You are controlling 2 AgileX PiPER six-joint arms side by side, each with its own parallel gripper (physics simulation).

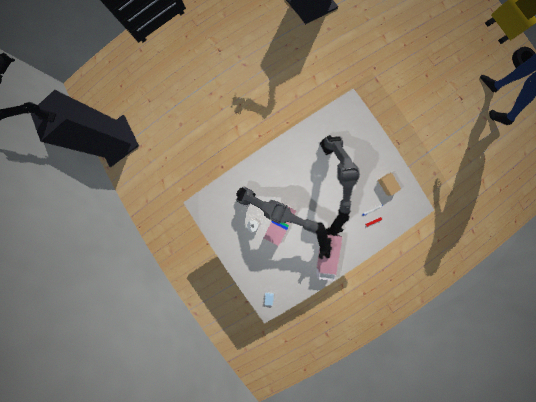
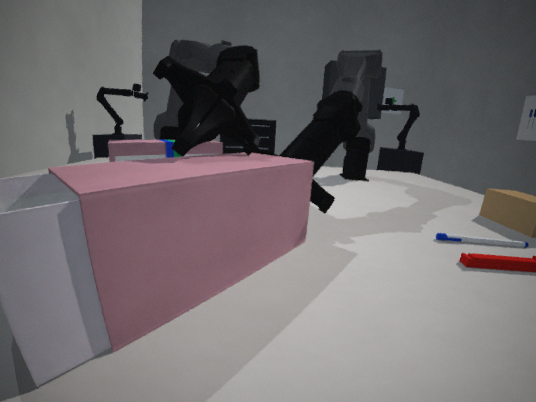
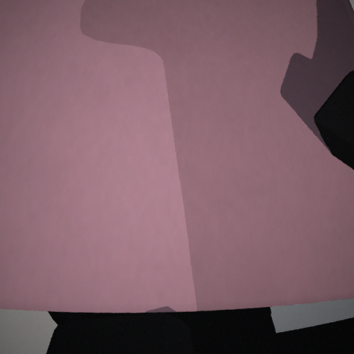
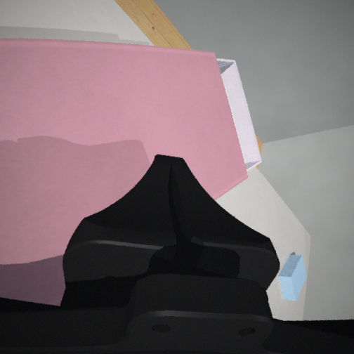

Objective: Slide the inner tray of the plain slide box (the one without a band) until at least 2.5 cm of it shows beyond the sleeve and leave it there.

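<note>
The plain slide box's pink sleeve (image 1: 331,262) (image 2: 200,240) (image 3: 125,150) (image 4: 100,95) lies near the table's front edge. Its pale tray (image 1: 327,276) (image 2: 42,285) (image 4: 242,117) shows beyond the sleeve's end farthest from the arms. My right gripper (image 1: 325,255) (image 2: 180,149) (image 4: 166,173) is shut, fingertips together, pointing down over the sleeve; contact is unclear. My left gripper (image 1: 334,232) (image 3: 160,332) is low at the sleeve's opposite end; its fingertips are hidden behind the sleeve. The pink box with the blue and green band (image 1: 276,234) (image 2: 135,145) lies apart, under the right arm.
A red stick-like object (image 1: 373,222) (image 2: 500,262), a white and blue pen (image 1: 371,210) (image 2: 490,242) and a tan block (image 1: 389,184) (image 2: 510,210) lie on the right. A light blue block (image 1: 269,299) (image 4: 292,281) lies near the table's lower corner. A small white object (image 1: 253,225) lies beside the banded box.
</note>
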